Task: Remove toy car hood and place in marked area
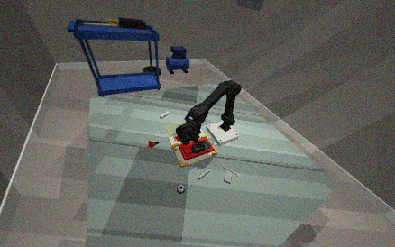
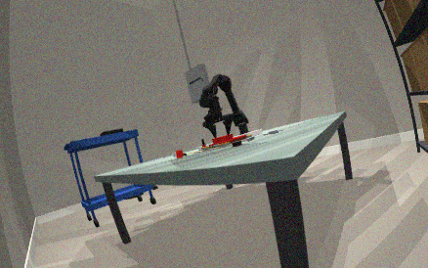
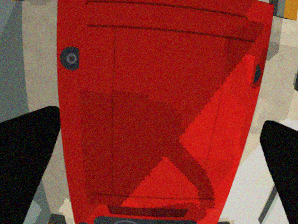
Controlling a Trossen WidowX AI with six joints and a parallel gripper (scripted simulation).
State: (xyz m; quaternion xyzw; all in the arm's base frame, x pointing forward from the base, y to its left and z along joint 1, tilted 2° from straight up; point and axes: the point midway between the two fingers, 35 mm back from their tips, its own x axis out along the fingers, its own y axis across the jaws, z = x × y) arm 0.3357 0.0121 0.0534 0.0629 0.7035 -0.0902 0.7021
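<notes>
The flat red hood lies 10 mm below my gripper tip.
</notes>
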